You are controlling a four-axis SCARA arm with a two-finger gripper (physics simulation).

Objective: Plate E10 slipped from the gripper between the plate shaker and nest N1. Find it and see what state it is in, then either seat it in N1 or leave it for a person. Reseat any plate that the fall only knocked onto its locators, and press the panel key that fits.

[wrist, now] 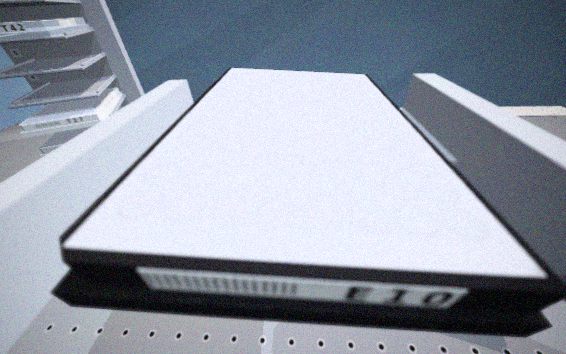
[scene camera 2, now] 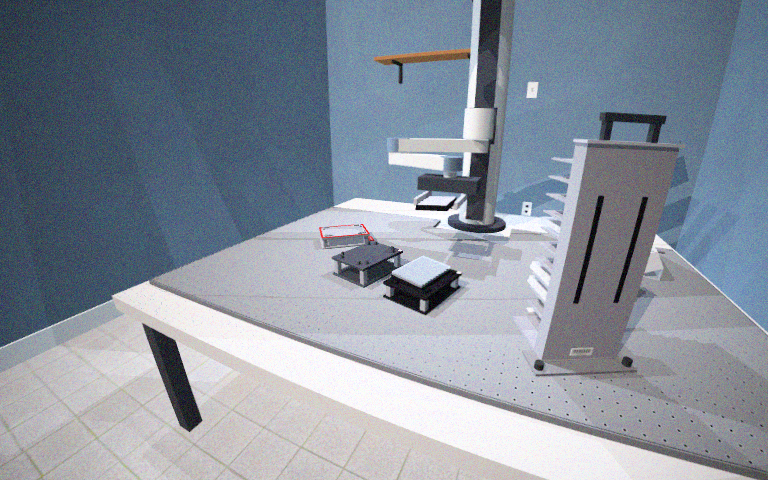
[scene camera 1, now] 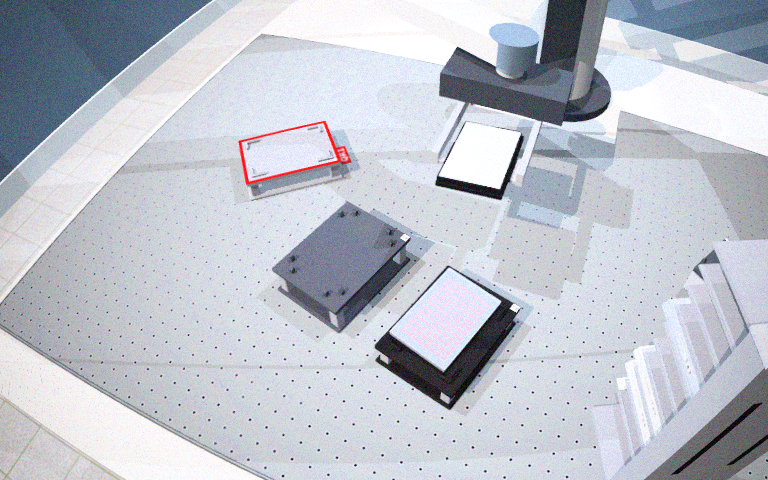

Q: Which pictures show my gripper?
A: The wrist view, scene camera 2 and scene camera 1: all of them.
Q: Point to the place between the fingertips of my gripper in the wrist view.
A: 296, 98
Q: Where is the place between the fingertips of my gripper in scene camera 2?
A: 434, 204
